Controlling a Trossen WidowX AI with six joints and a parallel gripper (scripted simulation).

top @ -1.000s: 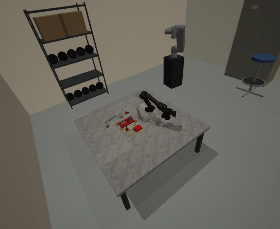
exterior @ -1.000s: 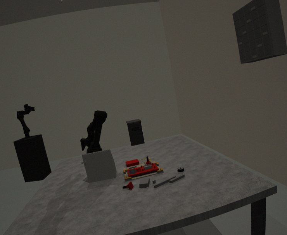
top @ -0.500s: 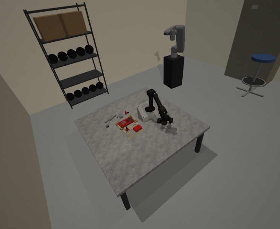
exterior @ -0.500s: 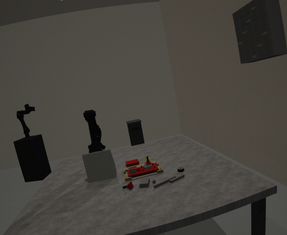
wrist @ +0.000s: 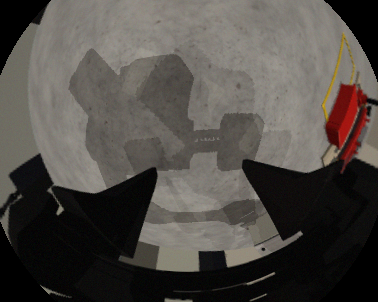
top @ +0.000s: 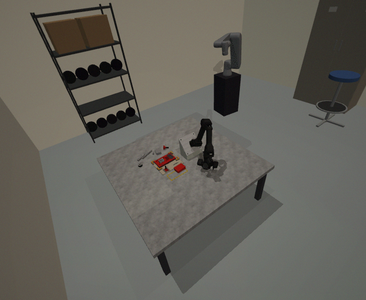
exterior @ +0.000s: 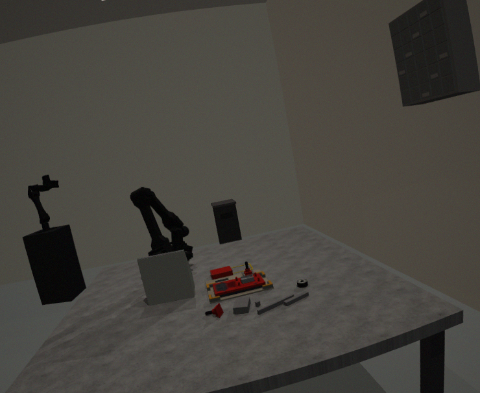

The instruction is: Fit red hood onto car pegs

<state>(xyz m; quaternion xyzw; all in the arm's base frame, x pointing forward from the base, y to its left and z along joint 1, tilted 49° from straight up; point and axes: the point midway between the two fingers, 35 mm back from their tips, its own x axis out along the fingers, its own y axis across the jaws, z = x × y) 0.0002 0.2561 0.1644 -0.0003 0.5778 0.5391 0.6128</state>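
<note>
The red hood lies 230 mm ahead of my gripper tip, 160 mm to the right of it and 10 mm above it. The rest, counted from my gripper tip: black wheel: 550 mm ahead, 420 mm to the right.
</note>
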